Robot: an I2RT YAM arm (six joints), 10 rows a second.
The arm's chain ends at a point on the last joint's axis. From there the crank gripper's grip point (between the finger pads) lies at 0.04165 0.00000 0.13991 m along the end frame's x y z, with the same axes.
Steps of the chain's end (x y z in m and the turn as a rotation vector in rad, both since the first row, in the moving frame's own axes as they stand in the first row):
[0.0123 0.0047 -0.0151 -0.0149 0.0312 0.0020]
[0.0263 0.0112 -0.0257 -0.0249 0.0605 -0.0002]
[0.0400 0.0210 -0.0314 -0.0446 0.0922 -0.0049]
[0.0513 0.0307 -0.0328 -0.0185 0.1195 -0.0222]
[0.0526 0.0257 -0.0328 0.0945 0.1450 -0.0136]
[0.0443 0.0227 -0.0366 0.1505 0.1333 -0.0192]
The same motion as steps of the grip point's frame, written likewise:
[0.0166 0.0069 -0.0165 -0.0149 0.0312 0.0020]
[0.0347 0.0146 -0.0285 -0.0249 0.0605 -0.0002]
[0.0527 0.0269 -0.0360 -0.0446 0.0922 -0.0049]
[0.0677 0.0321 -0.0388 -0.0185 0.1195 -0.0222]
[0.0723 0.0121 -0.0409 0.0945 0.1450 -0.0136]
[0.0622 0.0012 -0.0450 0.1505 0.1333 -0.0192]

